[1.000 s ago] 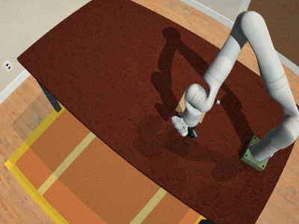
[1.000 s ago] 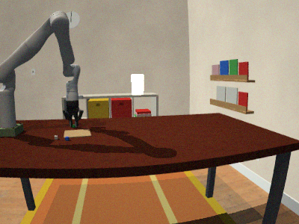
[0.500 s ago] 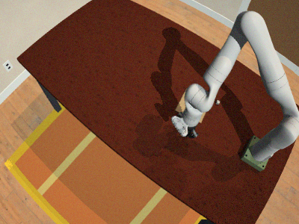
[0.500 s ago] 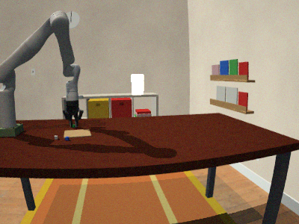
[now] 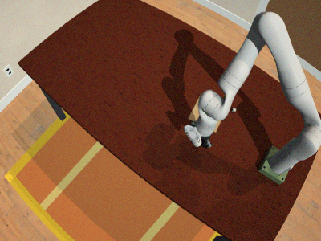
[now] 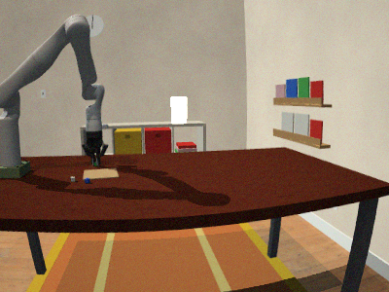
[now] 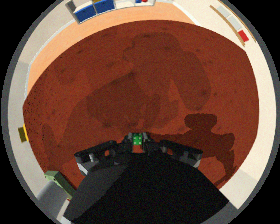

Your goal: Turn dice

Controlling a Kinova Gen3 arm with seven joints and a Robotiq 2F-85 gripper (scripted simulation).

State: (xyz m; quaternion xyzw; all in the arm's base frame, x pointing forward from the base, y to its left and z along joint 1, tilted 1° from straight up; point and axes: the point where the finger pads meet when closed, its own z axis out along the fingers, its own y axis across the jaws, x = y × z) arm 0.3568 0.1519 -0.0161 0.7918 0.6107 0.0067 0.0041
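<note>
Right now my hand is 10 mm above the green die. The rest, counted from my hand: white die (240 mm to the right, 30 mm behind, 10 mm below); tan mat (140 mm to the right, 50 mm ahead, 20 mm below); blue die (260 mm to the right, 30 mm ahead, 10 mm below).
</note>
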